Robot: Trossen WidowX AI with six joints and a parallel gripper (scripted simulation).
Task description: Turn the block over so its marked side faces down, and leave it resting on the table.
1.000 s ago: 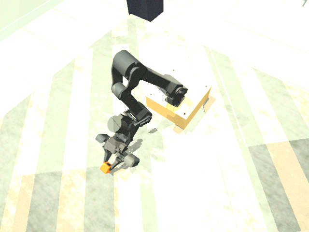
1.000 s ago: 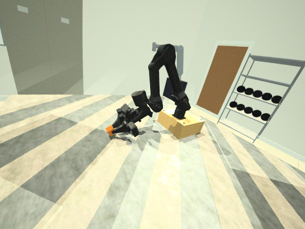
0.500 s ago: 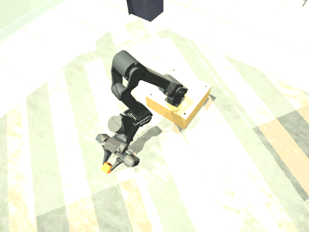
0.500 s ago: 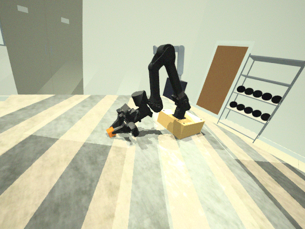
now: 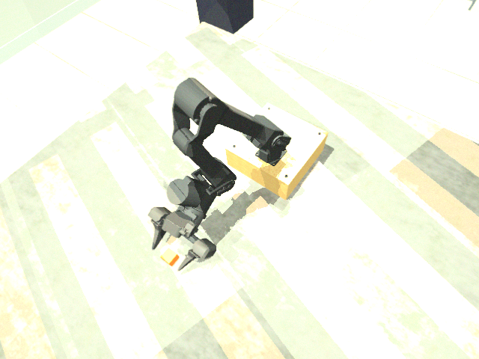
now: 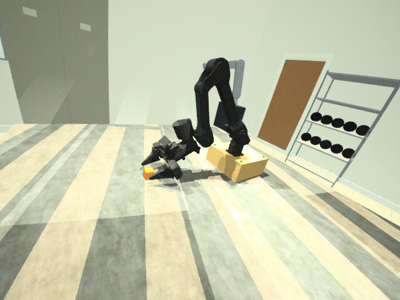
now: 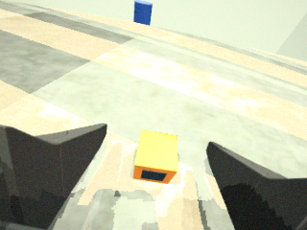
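Now: the orange block 20 mm behind my gripper tip and 10 mm below it.
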